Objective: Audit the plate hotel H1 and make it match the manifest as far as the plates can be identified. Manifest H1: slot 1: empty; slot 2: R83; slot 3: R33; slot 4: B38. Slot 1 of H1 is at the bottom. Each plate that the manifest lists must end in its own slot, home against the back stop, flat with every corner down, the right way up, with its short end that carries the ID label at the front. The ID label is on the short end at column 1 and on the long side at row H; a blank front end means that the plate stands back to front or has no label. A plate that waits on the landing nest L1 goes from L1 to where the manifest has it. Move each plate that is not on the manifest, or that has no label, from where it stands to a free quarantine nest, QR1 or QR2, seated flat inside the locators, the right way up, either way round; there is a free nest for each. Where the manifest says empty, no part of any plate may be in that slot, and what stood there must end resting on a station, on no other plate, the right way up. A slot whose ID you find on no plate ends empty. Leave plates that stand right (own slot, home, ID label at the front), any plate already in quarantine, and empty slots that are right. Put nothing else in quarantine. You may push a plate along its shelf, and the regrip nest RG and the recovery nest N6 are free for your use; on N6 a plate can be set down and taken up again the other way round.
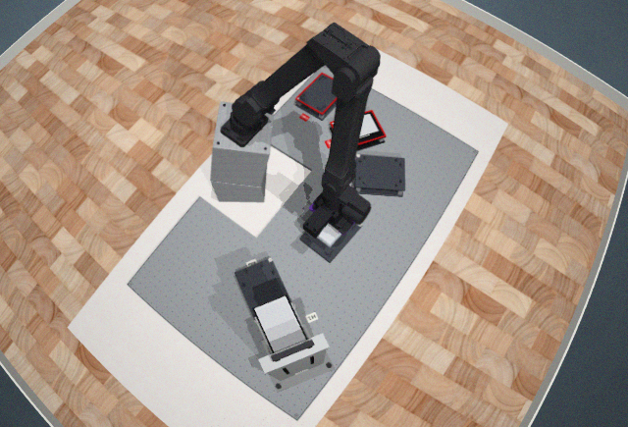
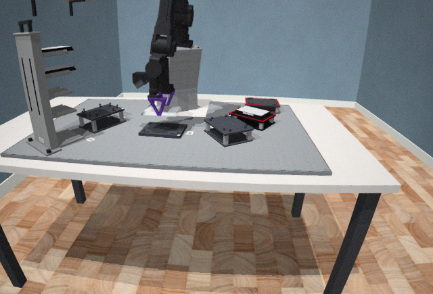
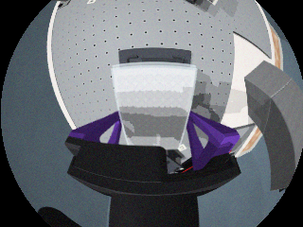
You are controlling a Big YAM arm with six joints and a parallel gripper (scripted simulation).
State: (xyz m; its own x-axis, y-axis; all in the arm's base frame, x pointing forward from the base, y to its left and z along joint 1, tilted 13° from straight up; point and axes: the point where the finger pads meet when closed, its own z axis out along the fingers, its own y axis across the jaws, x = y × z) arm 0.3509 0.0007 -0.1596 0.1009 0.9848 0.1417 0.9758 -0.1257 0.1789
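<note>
Now: the regrip nest RG 28 cm to the right of my hand, 5 cm behind it and 3 cm below it. From my hand the other things lie so: flat pad N6 (8 cm below); landing nest L1 (25 cm to the left, 4 cm below, 3 cm ahead); white plate (right at my hand).
</note>
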